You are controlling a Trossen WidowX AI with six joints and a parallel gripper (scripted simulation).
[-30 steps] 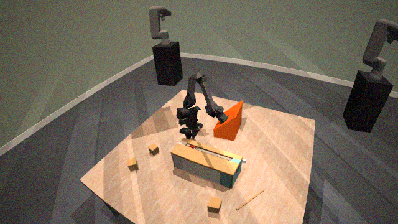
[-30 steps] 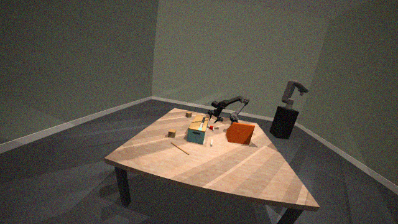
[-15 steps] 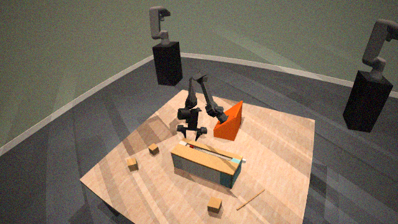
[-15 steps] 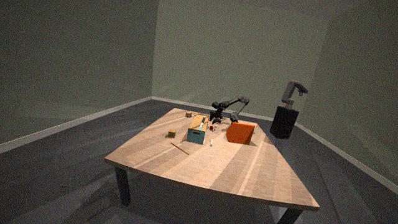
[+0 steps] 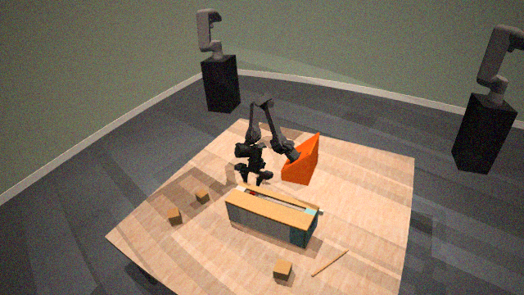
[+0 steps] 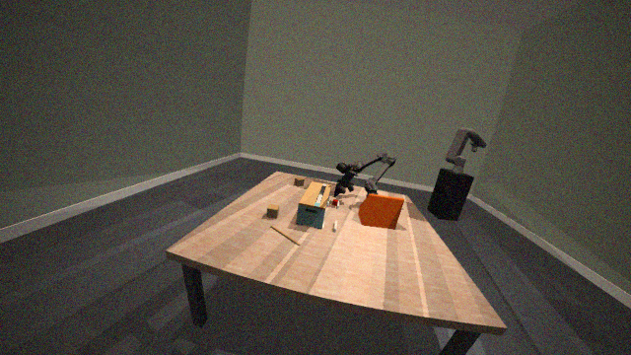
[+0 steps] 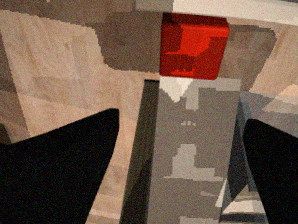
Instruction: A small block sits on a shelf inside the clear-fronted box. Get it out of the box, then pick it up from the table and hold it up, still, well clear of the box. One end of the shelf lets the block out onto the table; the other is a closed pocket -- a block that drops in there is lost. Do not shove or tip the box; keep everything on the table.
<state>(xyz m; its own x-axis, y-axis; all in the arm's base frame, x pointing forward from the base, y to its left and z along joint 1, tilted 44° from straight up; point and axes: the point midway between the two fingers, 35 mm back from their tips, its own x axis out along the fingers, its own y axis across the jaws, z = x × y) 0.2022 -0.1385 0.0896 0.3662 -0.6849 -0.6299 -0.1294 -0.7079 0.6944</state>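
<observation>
Right now my gripper tip is 5 cm above the red block and 1 cm past it. Also, from my gripper tip: thin stick 45 cm to the left, 27 cm ahead, 6 cm below; long box 16 cm to the left, 9 cm ahead, 1 cm below.
</observation>
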